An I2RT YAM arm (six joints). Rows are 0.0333 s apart.
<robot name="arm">
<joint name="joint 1" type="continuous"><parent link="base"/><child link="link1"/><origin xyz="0.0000 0.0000 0.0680" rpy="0.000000 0.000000 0.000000"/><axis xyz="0 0 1"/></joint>
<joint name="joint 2" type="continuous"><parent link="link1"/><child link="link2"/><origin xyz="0.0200 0.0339 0.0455" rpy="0.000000 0.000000 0.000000"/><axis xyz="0 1 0"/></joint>
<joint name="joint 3" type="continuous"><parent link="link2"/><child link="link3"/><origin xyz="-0.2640 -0.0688 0.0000" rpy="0.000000 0.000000 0.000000"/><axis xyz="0 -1 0"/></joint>
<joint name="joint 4" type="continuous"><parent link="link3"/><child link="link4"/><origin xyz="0.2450 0.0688 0.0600" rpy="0.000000 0.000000 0.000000"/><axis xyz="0 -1 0"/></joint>
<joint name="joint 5" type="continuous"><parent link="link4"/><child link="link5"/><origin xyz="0.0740 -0.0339 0.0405" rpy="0.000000 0.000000 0.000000"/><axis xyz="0 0 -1"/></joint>
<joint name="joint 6" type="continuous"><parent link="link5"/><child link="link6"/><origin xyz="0.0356 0.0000 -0.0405" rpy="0.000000 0.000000 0.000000"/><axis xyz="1 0 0"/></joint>
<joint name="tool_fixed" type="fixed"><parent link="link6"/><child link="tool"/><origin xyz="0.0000 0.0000 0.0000" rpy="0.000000 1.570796 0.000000"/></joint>
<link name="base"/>
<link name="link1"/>
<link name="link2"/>
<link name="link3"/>
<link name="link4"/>
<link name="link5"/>
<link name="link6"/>
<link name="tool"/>
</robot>
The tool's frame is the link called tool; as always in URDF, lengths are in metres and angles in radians. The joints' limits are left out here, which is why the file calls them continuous.
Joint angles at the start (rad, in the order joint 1, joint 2, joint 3, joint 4, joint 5, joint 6):
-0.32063, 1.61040, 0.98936, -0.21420, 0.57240, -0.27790
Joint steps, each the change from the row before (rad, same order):
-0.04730, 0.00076, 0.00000, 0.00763, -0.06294, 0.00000
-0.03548, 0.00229, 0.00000, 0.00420, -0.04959, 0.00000
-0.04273, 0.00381, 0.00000, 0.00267, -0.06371, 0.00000
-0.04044, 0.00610, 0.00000, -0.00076, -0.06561, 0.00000
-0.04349, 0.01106, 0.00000, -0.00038, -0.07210, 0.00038
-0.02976, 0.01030, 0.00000, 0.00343, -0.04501, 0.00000
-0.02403, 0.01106, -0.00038, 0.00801, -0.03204, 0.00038
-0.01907, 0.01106, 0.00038, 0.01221, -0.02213, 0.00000
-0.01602, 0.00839, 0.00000, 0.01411, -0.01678, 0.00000
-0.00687, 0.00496, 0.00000, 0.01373, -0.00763, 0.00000
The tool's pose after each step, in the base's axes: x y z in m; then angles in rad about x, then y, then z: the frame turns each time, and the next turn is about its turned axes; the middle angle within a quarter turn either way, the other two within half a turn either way. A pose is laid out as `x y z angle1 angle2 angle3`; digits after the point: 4 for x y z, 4 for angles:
0.3071 -0.1370 0.2059 2.3378 0.3847 -2.6844
0.3036 -0.1468 0.2049 2.3658 0.3943 -2.6710
0.2991 -0.1583 0.2032 2.4038 0.4078 -2.6577
0.2944 -0.1688 0.2006 2.4469 0.4222 -2.6496
0.2892 -0.1800 0.1964 2.4965 0.4377 -2.6422
0.2857 -0.1879 0.1931 2.5257 0.4471 -2.6345
0.2830 -0.1947 0.1898 2.5438 0.4537 -2.6250
0.2814 -0.2006 0.1871 2.5521 0.4600 -2.6142
0.2799 -0.2056 0.1853 2.5538 0.4672 -2.6021
0.2799 -0.2082 0.1847 2.5496 0.4748 -2.5939

